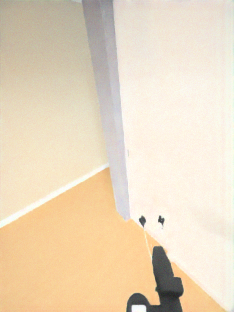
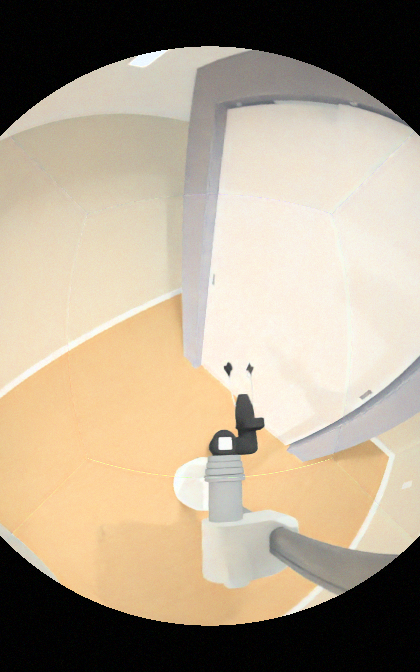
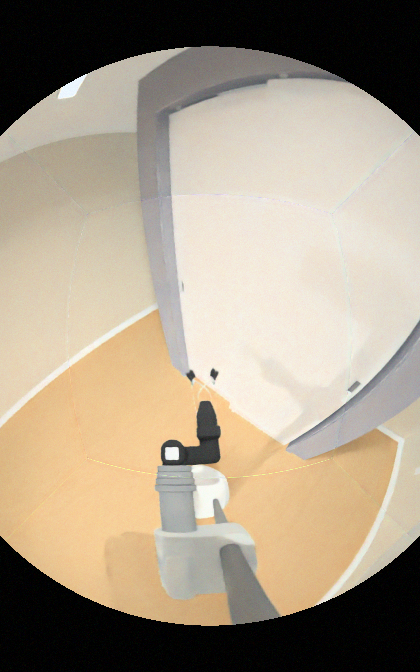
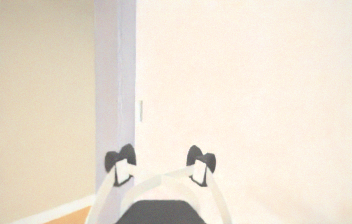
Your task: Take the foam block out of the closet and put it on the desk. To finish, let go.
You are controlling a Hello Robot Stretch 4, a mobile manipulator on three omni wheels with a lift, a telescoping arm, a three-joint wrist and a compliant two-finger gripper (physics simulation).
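Frame: origin at the robot's base, x down, y right, z back, level; millimetres.
Seen in the pictures: gripper, fingertip midpoint: [image 1: 150,215] [image 4: 161,157].
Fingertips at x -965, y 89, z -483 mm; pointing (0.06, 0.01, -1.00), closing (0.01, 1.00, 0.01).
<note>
A point is followed by its place in that frame.
The closet shows as a purple-grey frame [image 1: 111,130] @[x -1174, y -118, z -1154 mm] [image 2: 196,250] [image 3: 157,250] [image 4: 114,60] @[x -1157, y -93, z -1103 mm] around pale doors [image 1: 175,125] @[x -1282, y 282, z -814 mm] [image 2: 285,240] [image 3: 250,240] [image 4: 250,90] @[x -1051, y 314, z -780 mm] that stand shut. A small recessed grey handle [image 1: 128,153] @[x -954, y 13, z -1121 mm] [image 2: 214,279] [image 3: 183,286] [image 4: 141,111] @[x -961, y 11, z -1124 mm] sits at the left edge of the doors, and another handle [image 2: 366,394] [image 3: 354,386] is near the right edge. My gripper [image 1: 152,220] @[x -965, y 89, z -483 mm] [image 2: 239,369] [image 3: 202,375] [image 4: 161,157] @[x -965, y 89, z -483 mm] is open and empty, in front of the left part of the doors, with its fingertips below the left handle. The foam block and the desk do not show.
A beige wall [image 1: 45,100] @[x -1421, y -990, z -1843 mm] [image 2: 120,250] [image 3: 100,250] [image 4: 45,90] @[x -1028, y -803, z -2018 mm] with a white baseboard stands left of the closet. The orange floor [image 1: 60,250] @[x 28, y -822, z -777 mm] [image 2: 125,400] [image 3: 110,400] runs up to the closet front. The right post of the frame [image 2: 340,442] [image 3: 340,435] reaches the floor at the right.
</note>
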